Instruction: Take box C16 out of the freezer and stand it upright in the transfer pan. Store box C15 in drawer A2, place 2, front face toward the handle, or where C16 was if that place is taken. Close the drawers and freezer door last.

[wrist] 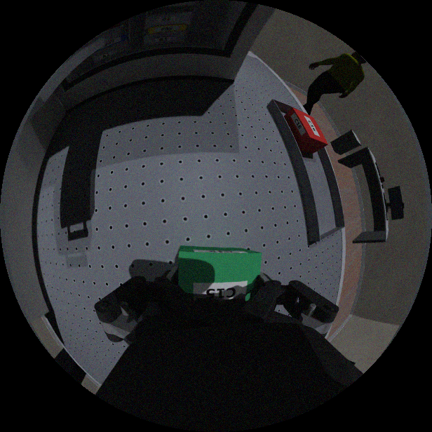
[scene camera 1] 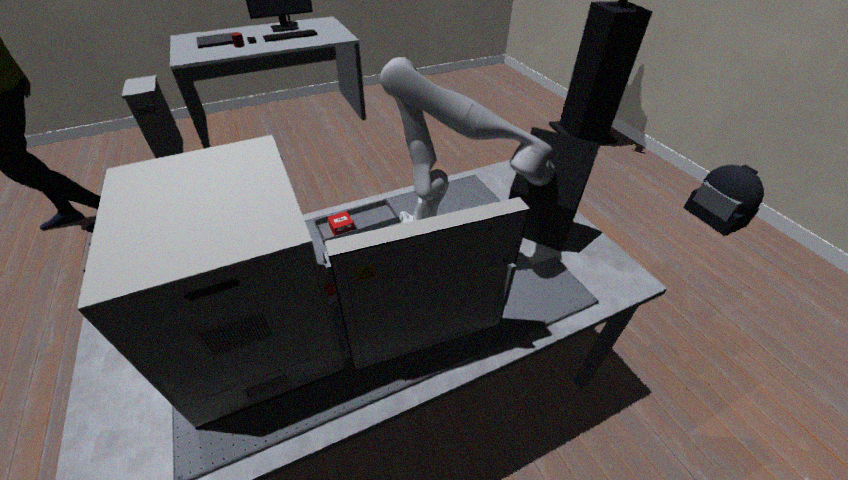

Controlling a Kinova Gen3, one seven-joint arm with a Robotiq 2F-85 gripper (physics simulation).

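My gripper (wrist: 216, 277) is shut on the green box C15 (wrist: 235, 267), low over the perforated plate, with a finger at each side of the box. In the scene view the fingertips and C15 are hidden behind the freezer door (scene camera 1: 428, 291). The red box C16 (scene camera 1: 340, 222) (wrist: 307, 134) sits in the transfer pan (wrist: 301, 185), at the pan's end nearer the freezer, with white labels showing. The freezer (scene camera 1: 190, 220) stands with its door swung open. Dim contents show at the top of the wrist view; drawer A2 and its places cannot be made out.
The open door stands between the scene camera and my gripper. The transfer pan runs along the right in the wrist view. A dark strip with a handle-like outline (wrist: 77, 229) shows at left. A person (scene camera 1: 14, 124) (wrist: 340, 77) is beyond the bench, near a desk (scene camera 1: 261, 44).
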